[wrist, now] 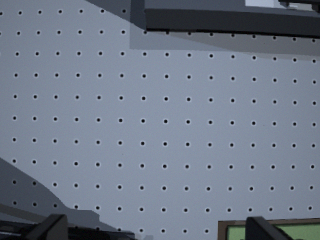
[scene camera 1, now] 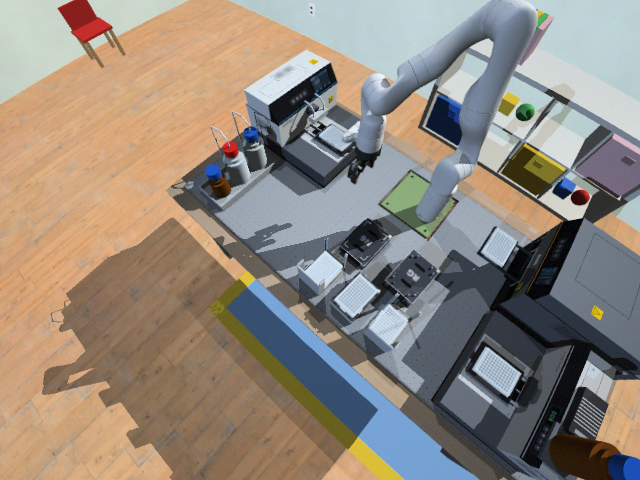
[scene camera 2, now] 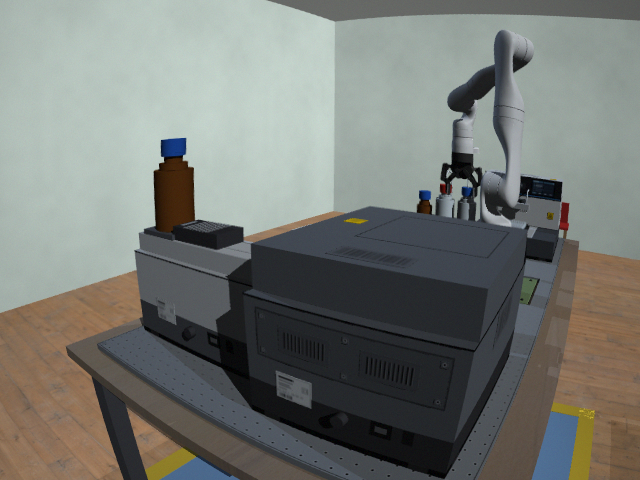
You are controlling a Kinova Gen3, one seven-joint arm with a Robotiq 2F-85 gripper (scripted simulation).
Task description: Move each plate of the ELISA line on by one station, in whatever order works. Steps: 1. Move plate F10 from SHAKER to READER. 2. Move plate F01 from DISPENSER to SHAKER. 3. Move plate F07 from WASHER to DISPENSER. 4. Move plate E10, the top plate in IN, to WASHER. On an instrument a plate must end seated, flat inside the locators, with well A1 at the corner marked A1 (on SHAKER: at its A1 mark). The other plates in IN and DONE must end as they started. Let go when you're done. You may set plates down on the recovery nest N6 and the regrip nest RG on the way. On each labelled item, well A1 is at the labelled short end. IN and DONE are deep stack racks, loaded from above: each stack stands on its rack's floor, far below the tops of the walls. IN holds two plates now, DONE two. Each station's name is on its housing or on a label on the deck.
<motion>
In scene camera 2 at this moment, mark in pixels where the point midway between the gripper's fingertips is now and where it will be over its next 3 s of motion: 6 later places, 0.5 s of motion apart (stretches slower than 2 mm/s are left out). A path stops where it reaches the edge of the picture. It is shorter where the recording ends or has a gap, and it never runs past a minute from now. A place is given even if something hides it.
My gripper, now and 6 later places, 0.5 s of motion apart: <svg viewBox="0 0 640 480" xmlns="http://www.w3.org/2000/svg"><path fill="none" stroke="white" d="M461 196L451 196L442 197L433 198L424 198L414 199L403 200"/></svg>
</motion>
